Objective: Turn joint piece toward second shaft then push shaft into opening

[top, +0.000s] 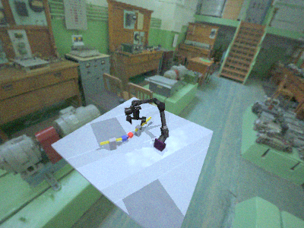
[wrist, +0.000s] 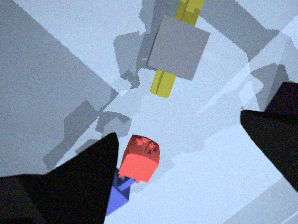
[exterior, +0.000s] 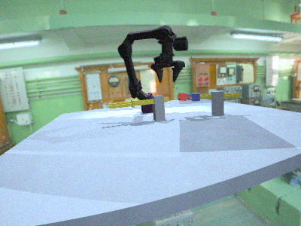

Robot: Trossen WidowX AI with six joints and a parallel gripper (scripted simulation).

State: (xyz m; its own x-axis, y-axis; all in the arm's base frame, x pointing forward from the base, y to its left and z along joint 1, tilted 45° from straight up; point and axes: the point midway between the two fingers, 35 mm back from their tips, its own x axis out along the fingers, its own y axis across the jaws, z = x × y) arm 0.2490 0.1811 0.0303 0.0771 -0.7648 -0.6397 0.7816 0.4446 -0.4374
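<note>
The red joint piece lies 1 cm behind my gripper tip, 8 cm to the left of it and 8 cm below it.
</note>
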